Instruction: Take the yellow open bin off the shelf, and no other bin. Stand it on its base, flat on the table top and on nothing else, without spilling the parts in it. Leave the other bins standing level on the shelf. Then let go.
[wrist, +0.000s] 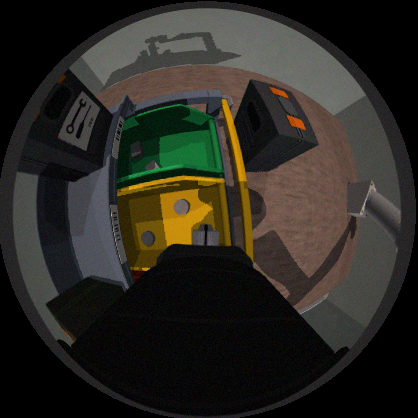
My gripper (205, 231) is 0.18 m from the lens. A yellow open bin (148, 205): 0.22 m from the lens. A green bin (182, 140): 0.23 m from the lens. A yellow rail (233, 140) is 0.17 m from the lens. The marked spots on the green bin and the yellow rail are 0.10 m apart.
